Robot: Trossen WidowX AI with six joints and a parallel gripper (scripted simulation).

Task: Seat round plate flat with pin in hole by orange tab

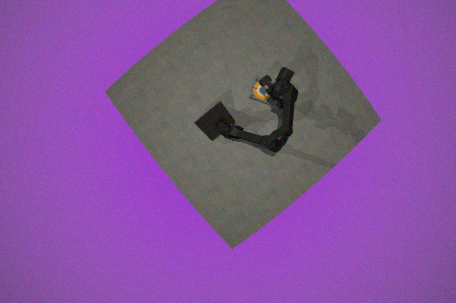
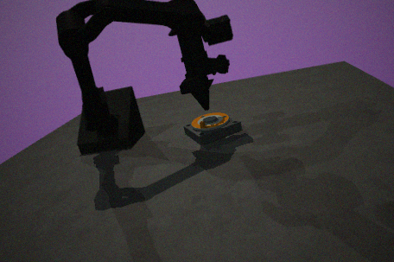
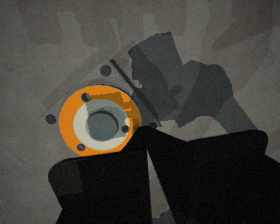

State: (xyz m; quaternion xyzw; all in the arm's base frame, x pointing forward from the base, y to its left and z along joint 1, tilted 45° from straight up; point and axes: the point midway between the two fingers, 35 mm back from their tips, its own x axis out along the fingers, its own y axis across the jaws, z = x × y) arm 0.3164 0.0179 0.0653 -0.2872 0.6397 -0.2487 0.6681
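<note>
Now: the grey square base 10 mm behind my gripper tip, 50 mm to the left of it and 60 mm below it.
</note>
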